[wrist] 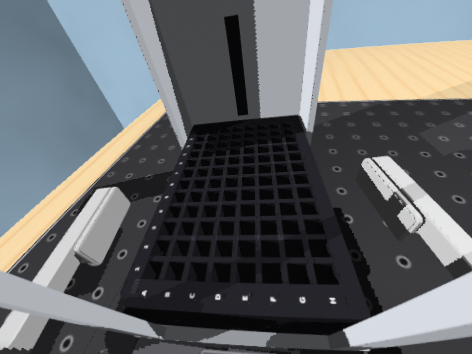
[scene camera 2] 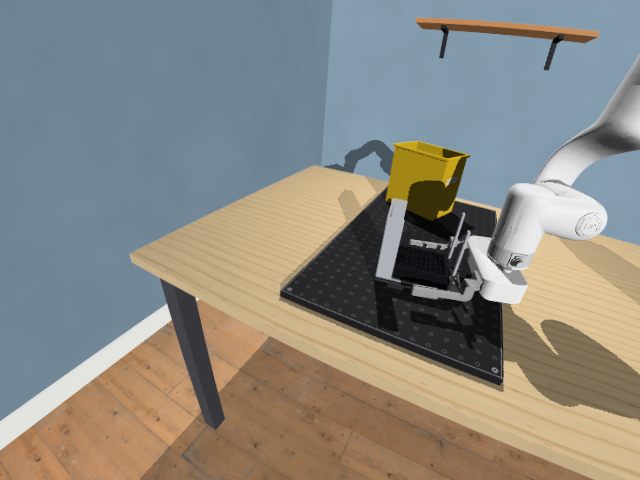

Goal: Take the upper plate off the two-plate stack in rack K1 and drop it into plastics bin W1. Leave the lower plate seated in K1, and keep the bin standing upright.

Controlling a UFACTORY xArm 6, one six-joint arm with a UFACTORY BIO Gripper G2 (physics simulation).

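Frame: origin at the arm's base, x ahead, y right, z down, level; centimetres.
Seen in the pictures: hand, its tool point: [wrist: 237,210] [scene camera 2: 421,266].
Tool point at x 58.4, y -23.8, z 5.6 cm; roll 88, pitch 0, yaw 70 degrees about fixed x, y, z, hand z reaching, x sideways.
Pixels of each thing's top centre, then the offset from my tool point to it. Level surfaces: height alone.
- upper black plate, centre of its top: [wrist: 240,175] [scene camera 2: 416,258] dz -1.3, dx +1.4, dy -0.1 cm
- rack K1, centre of its top: [scene camera 2: 434,215] dz -10.7, dx +0.4, dy +0.2 cm
- yellow bin W1, centre of its top: [scene camera 2: 431,149] dz -14.6, dx +11.5, dy +38.3 cm
- black perforated board, height of its surface: dz +3.4 cm
- wooden table, height of its surface: dz +4.7 cm
The upper black plate [scene camera 2: 421,260] [wrist: 260,288], a grid of square wells with lettered columns, lies flat in rack K1 [scene camera 2: 391,240] [wrist: 285,60], against its tall grey back panel. The lower plate cannot be told apart beneath it. My gripper [scene camera 2: 427,267] [wrist: 247,210] is open and empty. Its two pale fingers stand low on either side of the plate, with a gap between each finger and the plate. The yellow bin W1 [scene camera 2: 400,175] stands upright behind the rack in the scene view; its inside is mostly hidden. The bin does not show in the wrist view.
The rack and bin stand on a black perforated board [scene camera 2: 330,281] [wrist: 385,135] on the wooden table [scene camera 2: 232,232] [wrist: 390,75]. Two thin grey front posts of the rack rise close to the gripper's body. A wall shelf [scene camera 2: 506,29] hangs high at the back.
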